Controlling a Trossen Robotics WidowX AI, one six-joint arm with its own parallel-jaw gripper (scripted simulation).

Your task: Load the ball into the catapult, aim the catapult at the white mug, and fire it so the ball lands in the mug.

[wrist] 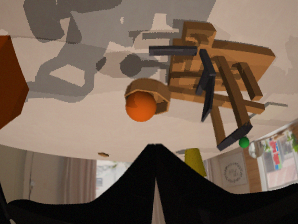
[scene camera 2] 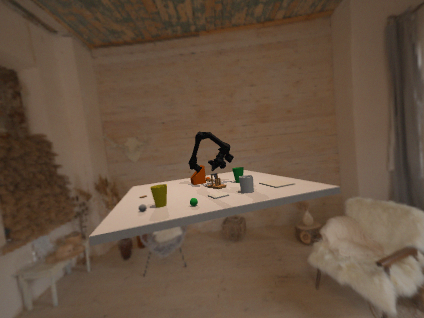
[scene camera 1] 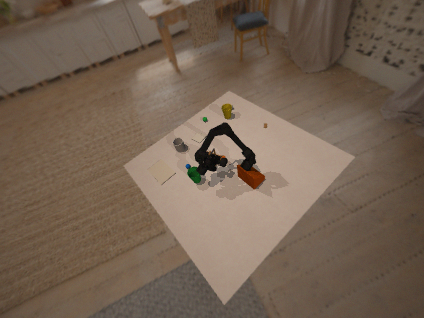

Labels:
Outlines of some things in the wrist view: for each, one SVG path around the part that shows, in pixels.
My gripper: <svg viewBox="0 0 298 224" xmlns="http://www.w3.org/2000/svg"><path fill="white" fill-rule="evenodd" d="M5 205L9 217L15 221L15 224L152 224L154 192L156 192L157 179L158 196L160 196L165 224L298 224L298 184L289 184L285 188L271 189L269 192L265 190L265 192L245 194L230 193L221 188L221 186L212 183L212 181L206 180L206 177L198 175L197 171L194 171L192 167L185 164L185 161L178 159L174 152L170 152L165 145L146 144L144 151L126 169L124 175L117 179L116 183L113 183L112 186L109 186L105 192L102 192L100 196L94 198L94 201L89 201L88 204L85 202L85 204L51 205L20 198L20 200L9 201Z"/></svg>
An orange ball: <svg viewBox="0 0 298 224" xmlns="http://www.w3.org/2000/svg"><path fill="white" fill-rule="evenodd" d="M137 91L132 93L128 100L126 100L126 112L128 112L130 119L138 121L138 123L144 123L144 121L152 119L154 112L156 112L156 101L154 101L150 93Z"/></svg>

